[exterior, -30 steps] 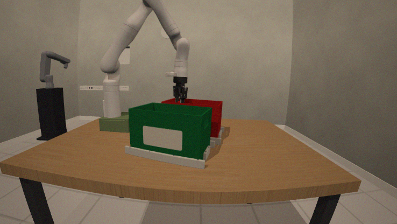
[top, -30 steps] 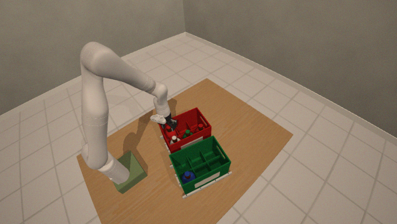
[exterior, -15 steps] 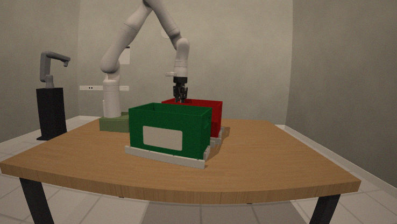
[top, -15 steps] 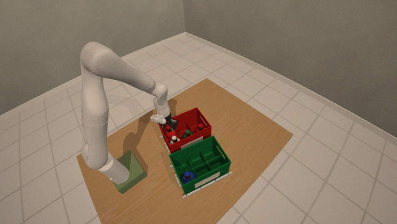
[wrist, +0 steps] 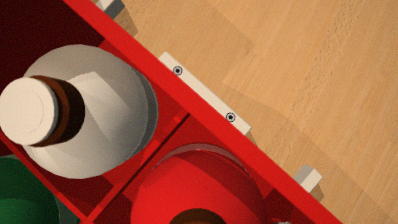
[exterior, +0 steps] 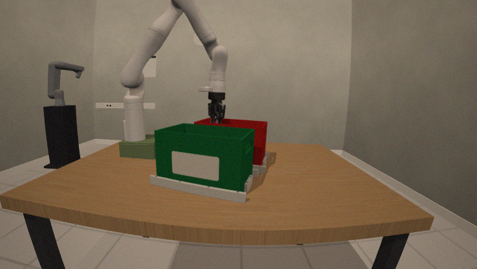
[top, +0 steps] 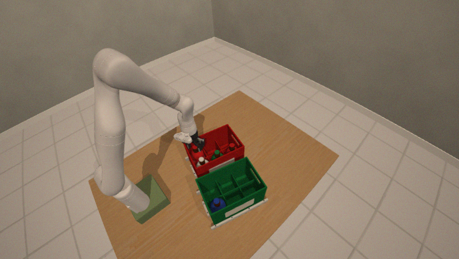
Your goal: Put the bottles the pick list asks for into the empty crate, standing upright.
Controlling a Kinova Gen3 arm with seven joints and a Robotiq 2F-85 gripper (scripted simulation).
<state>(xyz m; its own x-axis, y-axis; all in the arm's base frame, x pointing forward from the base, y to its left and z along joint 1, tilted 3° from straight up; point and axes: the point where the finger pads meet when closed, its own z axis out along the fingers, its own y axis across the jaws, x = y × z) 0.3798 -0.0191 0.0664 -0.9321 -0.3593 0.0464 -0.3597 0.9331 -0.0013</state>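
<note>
Now: hand 7 cm above the red-labelled bottle. From my hand the other things lie so: red crate 7 cm ahead, 8 cm to the right, 7 cm below; then green-label bottle 5 cm ahead, 12 cm to the right, 7 cm below; then white-labelled bottle 3 cm behind, 9 cm to the right, 7 cm below.
</note>
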